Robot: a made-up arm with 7 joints. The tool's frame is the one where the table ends. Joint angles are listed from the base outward.
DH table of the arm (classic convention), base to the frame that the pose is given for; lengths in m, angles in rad. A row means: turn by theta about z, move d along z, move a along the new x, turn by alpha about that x. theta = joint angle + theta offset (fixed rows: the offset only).
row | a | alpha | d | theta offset
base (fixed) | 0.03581 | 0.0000 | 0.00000 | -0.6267
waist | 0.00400 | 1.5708 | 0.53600 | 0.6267
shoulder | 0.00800 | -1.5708 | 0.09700 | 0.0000
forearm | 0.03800 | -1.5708 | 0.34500 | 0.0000
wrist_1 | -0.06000 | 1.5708 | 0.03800 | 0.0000
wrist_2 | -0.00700 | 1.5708 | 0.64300 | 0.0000
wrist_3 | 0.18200 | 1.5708 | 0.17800 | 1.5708
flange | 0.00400 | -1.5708 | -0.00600 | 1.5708
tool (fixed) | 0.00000 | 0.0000 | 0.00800 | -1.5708
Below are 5 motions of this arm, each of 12 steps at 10 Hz.
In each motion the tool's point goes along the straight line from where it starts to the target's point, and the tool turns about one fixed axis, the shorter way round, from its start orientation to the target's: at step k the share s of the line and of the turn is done. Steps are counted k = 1, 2, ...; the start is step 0. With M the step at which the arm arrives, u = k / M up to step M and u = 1 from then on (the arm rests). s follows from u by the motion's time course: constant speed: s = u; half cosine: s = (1 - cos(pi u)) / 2; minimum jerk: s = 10 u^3 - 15 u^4 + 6 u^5.
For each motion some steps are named. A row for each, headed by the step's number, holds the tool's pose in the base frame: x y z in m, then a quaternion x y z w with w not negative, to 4 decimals.
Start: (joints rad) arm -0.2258 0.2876 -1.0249 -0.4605 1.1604 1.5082 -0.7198
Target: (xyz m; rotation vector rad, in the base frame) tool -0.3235 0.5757 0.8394 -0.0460 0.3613 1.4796
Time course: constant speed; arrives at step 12
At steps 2, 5, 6, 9, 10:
2: -0.4660 0.1627 1.2728 0.3607 -0.1247 0.7970 0.4682
5: -0.4233 0.2866 1.1428 0.2530 -0.0382 0.7846 0.5648
6: -0.4090 0.3279 1.0995 0.2153 -0.0090 0.7754 0.5935
9: -0.3663 0.4518 0.9694 0.0986 0.0785 0.7333 0.6681
10: -0.3520 0.4931 0.9261 0.0590 0.1072 0.7146 0.6888

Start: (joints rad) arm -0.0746 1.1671 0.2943 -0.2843 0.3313 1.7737 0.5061
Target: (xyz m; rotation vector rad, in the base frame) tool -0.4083 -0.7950 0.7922 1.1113 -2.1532 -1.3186
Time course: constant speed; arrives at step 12
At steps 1, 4, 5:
1: -0.8428 -0.3546 0.6895 0.0792 -0.5515 -0.8285 0.0560
4: -0.7243 -0.4747 0.7175 0.1720 -0.6298 -0.7513 0.0961
5: -0.6848 -0.5148 0.7269 0.2022 -0.6529 -0.7218 0.1091

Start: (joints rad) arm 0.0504 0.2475 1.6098 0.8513 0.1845 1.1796 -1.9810
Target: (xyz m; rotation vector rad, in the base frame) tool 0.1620 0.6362 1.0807 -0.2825 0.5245 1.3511
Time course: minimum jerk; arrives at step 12
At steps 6, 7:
6: 0.0513 0.4779 1.2982 0.1455 0.2894 0.7014 0.6349
7: 0.0853 0.5265 1.2315 0.0616 0.2768 0.6821 0.6741

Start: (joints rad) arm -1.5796 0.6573 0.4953 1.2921 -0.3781 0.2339 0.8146
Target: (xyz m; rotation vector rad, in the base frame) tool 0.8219 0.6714 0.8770 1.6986 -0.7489 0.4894
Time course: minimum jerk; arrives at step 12
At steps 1, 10, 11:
1: 0.2073 -0.1549 1.5634 -0.6442 0.7410 -0.0070 0.1896
10: 0.8000 0.6419 0.9015 0.7331 -0.3422 0.2038 0.5513
11: 0.8188 0.6672 0.8805 0.7260 -0.3228 0.2081 0.5704

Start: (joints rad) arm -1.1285 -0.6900 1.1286 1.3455 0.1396 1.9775 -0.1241
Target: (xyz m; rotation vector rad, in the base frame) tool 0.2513 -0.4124 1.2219 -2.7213 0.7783 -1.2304
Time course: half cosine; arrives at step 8
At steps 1, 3, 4, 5, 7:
1: 0.6224 -0.5359 0.8150 -0.9368 0.1255 -0.1557 0.2872
3: 0.5180 -0.5011 0.9294 -0.9350 0.1638 -0.2280 0.2168
4: 0.4442 -0.4766 1.0104 -0.9271 0.1898 -0.2775 0.1655
5: 0.3704 -0.4520 1.0913 -0.9139 0.2147 -0.3254 0.1132
7: 0.2660 -0.4173 1.2058 -0.8861 0.2477 -0.3898 0.0383

